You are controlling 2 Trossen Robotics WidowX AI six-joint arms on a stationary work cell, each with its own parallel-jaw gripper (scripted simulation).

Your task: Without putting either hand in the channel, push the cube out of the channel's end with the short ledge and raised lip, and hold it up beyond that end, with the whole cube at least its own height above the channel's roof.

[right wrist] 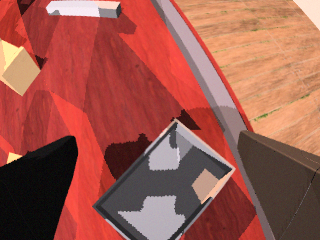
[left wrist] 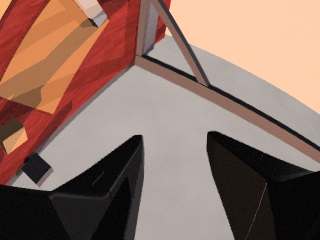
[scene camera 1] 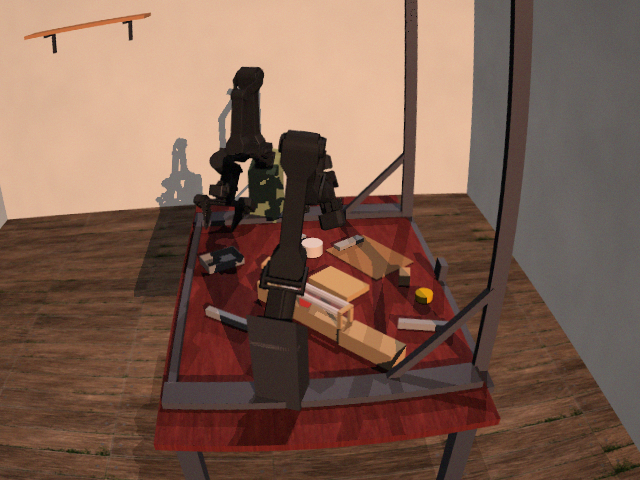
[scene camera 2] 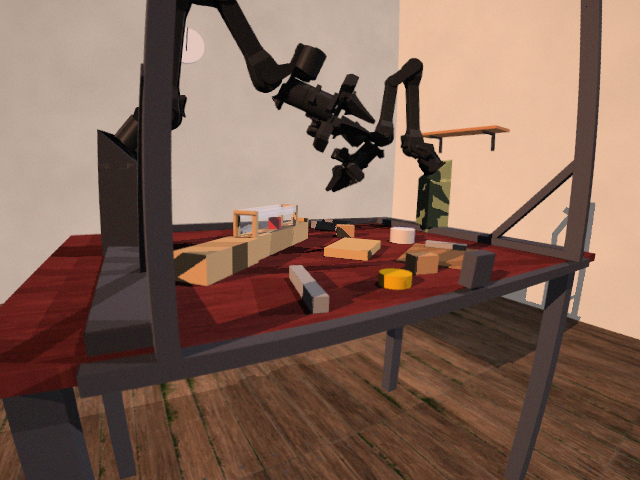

The pictures show: the left gripper, the right gripper and a grey tray.
The left gripper shows as well in the left wrist view and in scene camera 1. The right gripper is seen too in the right wrist view and in scene camera 2.
